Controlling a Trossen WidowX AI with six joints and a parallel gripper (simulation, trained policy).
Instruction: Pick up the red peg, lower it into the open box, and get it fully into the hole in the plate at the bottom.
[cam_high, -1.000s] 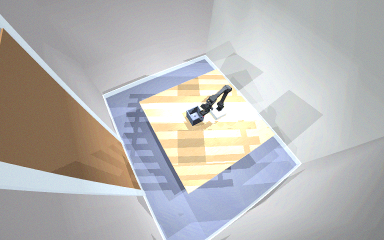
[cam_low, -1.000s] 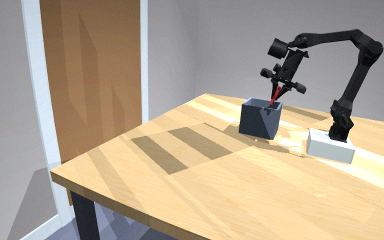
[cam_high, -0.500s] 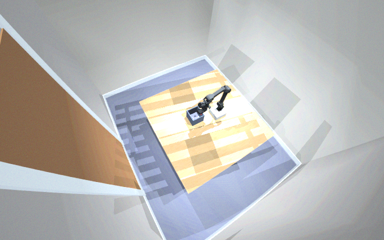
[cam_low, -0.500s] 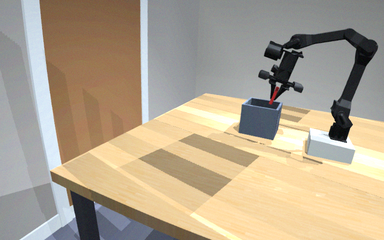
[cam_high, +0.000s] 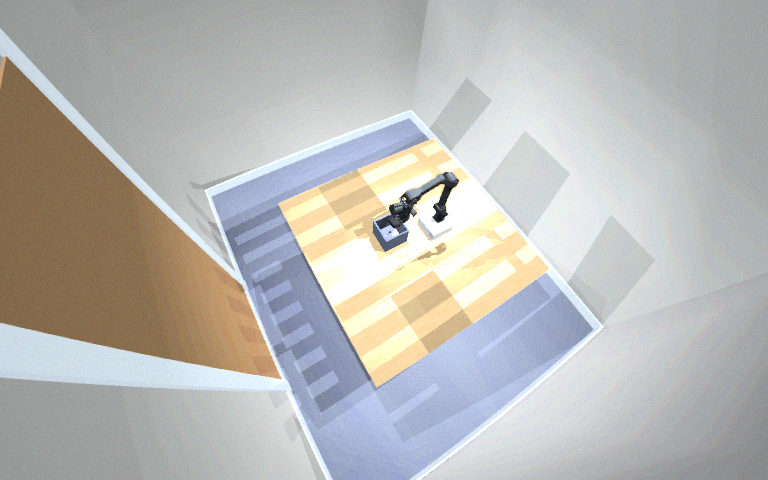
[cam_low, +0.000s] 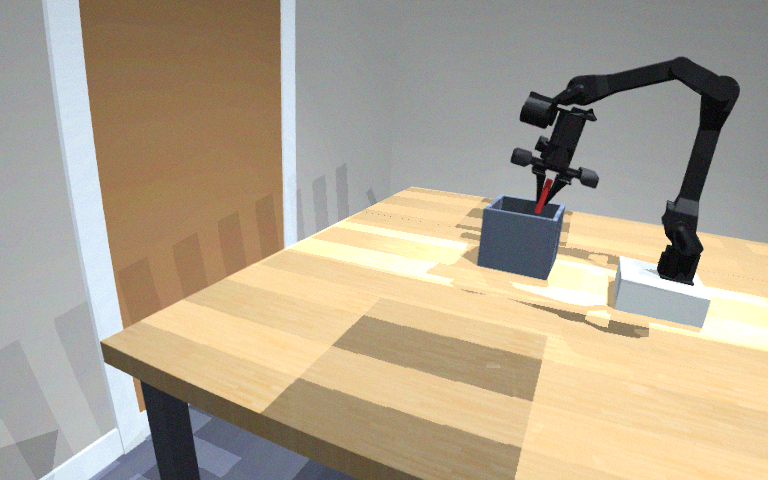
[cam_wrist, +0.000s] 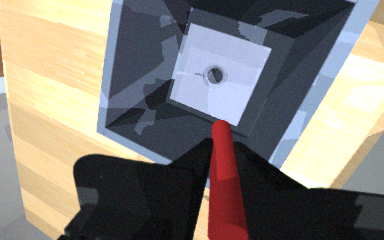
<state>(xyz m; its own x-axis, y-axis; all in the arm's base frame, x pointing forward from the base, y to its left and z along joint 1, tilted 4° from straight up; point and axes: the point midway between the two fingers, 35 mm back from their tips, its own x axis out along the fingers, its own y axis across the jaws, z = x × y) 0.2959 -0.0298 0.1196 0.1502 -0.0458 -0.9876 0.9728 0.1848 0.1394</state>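
My gripper tip is 110 mm above the pale plate, 30 mm to the left of it and 30 mm short of it. The rest, counted from my gripper tip: red peg: 20 mm above.
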